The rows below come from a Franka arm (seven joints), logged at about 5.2 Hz.
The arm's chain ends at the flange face. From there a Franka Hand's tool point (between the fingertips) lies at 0.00 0.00 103.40 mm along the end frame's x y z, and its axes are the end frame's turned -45 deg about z.
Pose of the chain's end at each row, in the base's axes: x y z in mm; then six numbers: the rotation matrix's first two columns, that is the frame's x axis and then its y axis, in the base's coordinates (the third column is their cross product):
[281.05, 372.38, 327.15, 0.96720, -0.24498, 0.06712, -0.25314, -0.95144, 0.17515]
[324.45, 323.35, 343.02, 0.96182, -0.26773, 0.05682, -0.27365, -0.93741, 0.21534]
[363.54, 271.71, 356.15, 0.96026, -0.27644, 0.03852, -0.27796, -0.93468, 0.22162]
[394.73, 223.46, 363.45, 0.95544, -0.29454, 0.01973, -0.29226, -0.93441, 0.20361]
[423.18, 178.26, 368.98, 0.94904, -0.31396, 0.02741, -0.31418, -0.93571, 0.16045]
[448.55, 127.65, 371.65, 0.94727, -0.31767, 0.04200, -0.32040, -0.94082, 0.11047]
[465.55, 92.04, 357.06, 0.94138, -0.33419, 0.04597, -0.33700, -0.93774, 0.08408]
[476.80, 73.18, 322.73, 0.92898, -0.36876, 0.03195, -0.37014, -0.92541, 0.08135]
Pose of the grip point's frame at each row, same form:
[283.22, 353.11, 225.59, 0.86291, 0.49954, -0.07639, 0.50492, -0.84600, 0.17131]
[324.00, 300.33, 242.22, 0.87361, 0.47354, -0.11209, 0.48661, -0.85216, 0.19245]
[360.93, 248.60, 255.40, 0.87555, 0.46545, -0.12947, 0.48246, -0.85639, 0.18395]
[390.44, 202.75, 262.24, 0.88226, 0.45246, -0.13002, 0.46894, -0.86900, 0.15793]
[420.62, 161.62, 266.96, 0.89323, 0.43964, -0.09407, 0.44891, -0.88365, 0.13284]
[449.01, 115.44, 268.97, 0.89638, 0.44063, -0.04842, 0.44326, -0.88989, 0.10781]
[467.10, 82.25, 254.14, 0.90395, 0.42677, -0.02695, 0.42736, -0.89939, 0.09196]
[476.76, 64.14, 219.72, 0.91862, 0.39361, -0.03493, 0.39516, -0.91512, 0.08012]

